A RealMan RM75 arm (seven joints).
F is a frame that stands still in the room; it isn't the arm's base.
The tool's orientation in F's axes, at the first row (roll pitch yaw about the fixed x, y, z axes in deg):
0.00 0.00 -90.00
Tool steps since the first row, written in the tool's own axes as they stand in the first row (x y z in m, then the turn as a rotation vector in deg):
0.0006 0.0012 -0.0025 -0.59 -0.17 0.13
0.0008 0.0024 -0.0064 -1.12 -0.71 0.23
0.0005 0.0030 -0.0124 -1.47 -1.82 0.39
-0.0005 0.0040 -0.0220 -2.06 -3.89 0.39
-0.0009 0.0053 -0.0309 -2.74 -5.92 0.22
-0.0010 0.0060 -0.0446 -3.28 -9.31 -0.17
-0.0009 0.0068 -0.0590 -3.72 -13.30 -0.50
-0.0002 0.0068 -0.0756 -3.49 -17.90 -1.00
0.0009 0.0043 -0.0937 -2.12 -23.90 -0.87
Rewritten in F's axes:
0.0012 -0.0006 -0.0025 -0.17 0.59 0.13
0.0024 -0.0008 -0.0064 -0.71 1.12 0.23
0.0030 -0.0005 -0.0124 -1.82 1.47 0.39
0.0040 0.0005 -0.0220 -3.89 2.06 0.39
0.0053 0.0009 -0.0309 -5.92 2.74 0.22
0.0060 0.0010 -0.0446 -9.31 3.28 -0.17
0.0068 0.0009 -0.0590 -13.30 3.72 -0.50
0.0068 0.0002 -0.0756 -17.90 3.49 -1.00
0.0043 -0.0009 -0.0937 -23.90 2.12 -0.87

